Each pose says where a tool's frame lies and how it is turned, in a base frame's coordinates. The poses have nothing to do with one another.
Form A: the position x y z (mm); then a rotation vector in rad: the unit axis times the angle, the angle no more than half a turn.
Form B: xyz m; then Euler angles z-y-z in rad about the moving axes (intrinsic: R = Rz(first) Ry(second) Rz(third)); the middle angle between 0 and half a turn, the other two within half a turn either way. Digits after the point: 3 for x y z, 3 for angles.
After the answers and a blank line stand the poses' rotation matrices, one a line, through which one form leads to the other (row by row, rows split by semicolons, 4 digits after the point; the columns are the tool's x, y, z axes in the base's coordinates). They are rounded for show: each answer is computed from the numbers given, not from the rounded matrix.
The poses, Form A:
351 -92 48 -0.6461 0.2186 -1.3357
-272 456 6 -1.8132 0.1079 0.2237
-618 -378 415 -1.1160 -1.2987 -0.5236
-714 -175 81 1.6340 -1.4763 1.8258
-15 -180 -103 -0.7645 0.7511 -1.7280
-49 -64 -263 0.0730 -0.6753 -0.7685
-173 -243 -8 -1.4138 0.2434 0.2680
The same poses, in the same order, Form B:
0.351 -0.092 0.048 0.552 0.630 -1.937
-0.272 0.456 0.006 1.669 1.811 -1.354
-0.618 -0.378 0.415 2.082 1.685 -2.782
-0.714 -0.175 0.081 -0.953 1.734 -2.625
-0.015 -0.180 -0.103 -0.147 0.930 -1.736
-0.049 -0.064 -0.263 2.850 0.662 2.635
-0.173 -0.243 -0.008 1.563 1.429 -1.238

0.2434 0.8300 0.5018; -0.9467 0.0907 0.3091; 0.2111 -0.5503 0.8078
0.9769 -0.1915 -0.0952; 0.0448 -0.2521 0.9667; -0.2091 -0.9486 -0.2377
0.2551 0.8360 -0.4859; 0.2652 0.4227 0.8666; 0.9298 -0.3499 -0.1139
-0.3210 -0.7550 0.5717; -0.4010 -0.4385 -0.8043; 0.8580 -0.4875 -0.1620
-0.2418 0.5597 0.7927; -0.9614 -0.2489 -0.1175; 0.1315 -0.7905 0.5982
0.5210 0.6181 -0.5887; -0.6632 0.7273 0.1767; 0.5373 0.2984 0.7888
0.9453 -0.3261 0.0076; 0.0389 0.1359 0.9900; -0.3239 -0.9355 0.1411

